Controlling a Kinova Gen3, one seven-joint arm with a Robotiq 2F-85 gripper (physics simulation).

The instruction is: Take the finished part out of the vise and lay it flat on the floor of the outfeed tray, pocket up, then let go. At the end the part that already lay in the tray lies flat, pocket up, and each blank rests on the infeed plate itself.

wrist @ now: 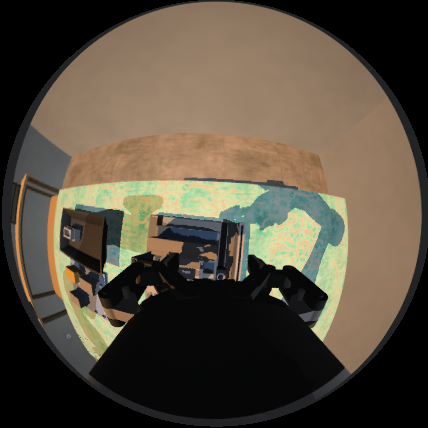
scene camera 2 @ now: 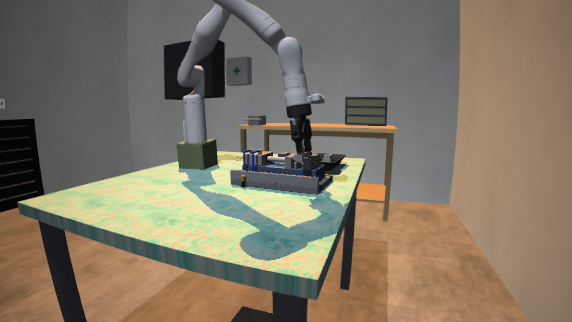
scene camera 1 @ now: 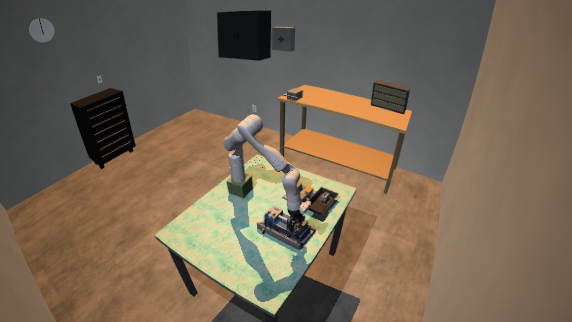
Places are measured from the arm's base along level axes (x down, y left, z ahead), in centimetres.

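Pixels of known places: gripper, fingertip midpoint: (wrist: pixel 212 261) (scene camera 2: pixel 304 153) (scene camera 1: pixel 296 227); arm's base, origin of the base link: (scene camera 2: pixel 196 141) (scene camera 1: pixel 238 178).
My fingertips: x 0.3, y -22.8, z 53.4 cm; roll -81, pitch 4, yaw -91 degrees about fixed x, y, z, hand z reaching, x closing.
Ahead of a thing's pixels: the offset from my fingertips to its top centre. "*": to the spot under its first point.
My gripper (scene camera 1: pixel 296 225) (scene camera 2: pixel 304 152) (wrist: pixel 212 261) is open, its fingers low at the right-hand jaw end of the vise (scene camera 1: pixel 274 212) (scene camera 2: pixel 287 170) (wrist: pixel 160 244). The finished part cannot be made out clearly there; fingers, jaws and shadow hide it. The brown outfeed tray (scene camera 1: pixel 317 205) (wrist: pixel 92 230) stands behind the vise. A small grey part @[dz +2.6, dx +6.4, dy +41.7 cm] (scene camera 1: pixel 325 195) (scene camera 2: pixel 328 157) (wrist: pixel 73 232) lies inside it; its pocket direction is too small to tell. The infeed plate (wrist: pixel 101 302) is beside the tray. A dark block @[dz -18.9, dx +6.7, dy +44.0 cm] (wrist: pixel 80 297) stands at the plate; its contact with it is unclear.
An orange block @[dz -10.0, dx +6.7, dy +42.7 cm] (scene camera 1: pixel 309 190) (wrist: pixel 72 272) is at the infeed plate. A long grey rail @[dz -9.7, dx +6.1, dy -3.6 cm] (scene camera 2: pixel 275 181) runs along the vise's front. Blue upright pieces @[* dz -16.8, dx +3.0, dy -0.4 cm] (scene camera 2: pixel 253 160) stand at its left end. The arm's green base block (scene camera 1: pixel 240 186) (scene camera 2: pixel 197 154) is at the table's back left.
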